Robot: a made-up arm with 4 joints.
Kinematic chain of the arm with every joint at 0, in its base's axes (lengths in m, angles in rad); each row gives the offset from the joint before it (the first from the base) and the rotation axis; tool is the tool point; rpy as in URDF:
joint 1: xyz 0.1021 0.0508 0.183 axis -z
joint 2: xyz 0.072 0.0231 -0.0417 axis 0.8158 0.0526 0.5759
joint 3: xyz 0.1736 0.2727 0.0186 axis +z
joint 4: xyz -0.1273 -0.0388 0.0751 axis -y
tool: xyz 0.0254 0.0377 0.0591 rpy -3.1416 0 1.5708
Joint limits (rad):
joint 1: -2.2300..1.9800
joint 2: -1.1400..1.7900
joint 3: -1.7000..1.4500
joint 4: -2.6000..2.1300
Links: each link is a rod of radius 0.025 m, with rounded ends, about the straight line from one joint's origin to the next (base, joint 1, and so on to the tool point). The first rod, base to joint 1, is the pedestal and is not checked.
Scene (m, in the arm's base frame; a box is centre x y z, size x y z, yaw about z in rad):
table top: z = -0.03
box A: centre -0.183 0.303 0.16 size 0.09 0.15 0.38 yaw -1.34
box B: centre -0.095 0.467 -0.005 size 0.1 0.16 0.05 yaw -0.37
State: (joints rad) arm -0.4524 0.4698 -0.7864 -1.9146
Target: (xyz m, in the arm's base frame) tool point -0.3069 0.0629 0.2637
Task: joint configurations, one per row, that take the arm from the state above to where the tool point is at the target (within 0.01 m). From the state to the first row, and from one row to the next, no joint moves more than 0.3 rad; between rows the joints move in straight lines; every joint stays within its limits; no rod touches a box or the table.
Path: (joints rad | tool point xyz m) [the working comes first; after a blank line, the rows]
Joints at the target: -1.8867 0.2997 -1.1234 -2.3332
Straight joint move there: touches box A.

1: -0.5603 0.7338 -0.9691 -1.9650 | -0.0006 0.3409 0.3799
2: -0.6682 0.9979 -1.1518 -2.0155 | -0.0241 0.2725 0.4410
3: -0.7760 1.2619 -1.3346 -2.0659 | -0.0154 0.1985 0.4918
4: -0.8839 1.5260 -1.5173 -2.1164 | 0.0245 0.1315 0.5286
5: -0.9918 1.7900 -1.7000 -2.1668 | 0.0893 0.0831 0.5486
6: -1.1708 1.4919 -1.5847 -2.2001 | -0.0115 0.1147 0.5310
7: -1.3498 1.1939 -1.4694 -2.2334 | -0.1101 0.1251 0.4897
8: -1.5287 0.8958 -1.3541 -2.2667 | -0.1969 0.1160 0.4278
9: -1.7077 0.5977 -1.2388 -2.2999 | -0.2640 0.0927 0.3503
10: -1.8867 0.2997 -1.1234 -2.3332 | -0.3069 0.0629 0.2637

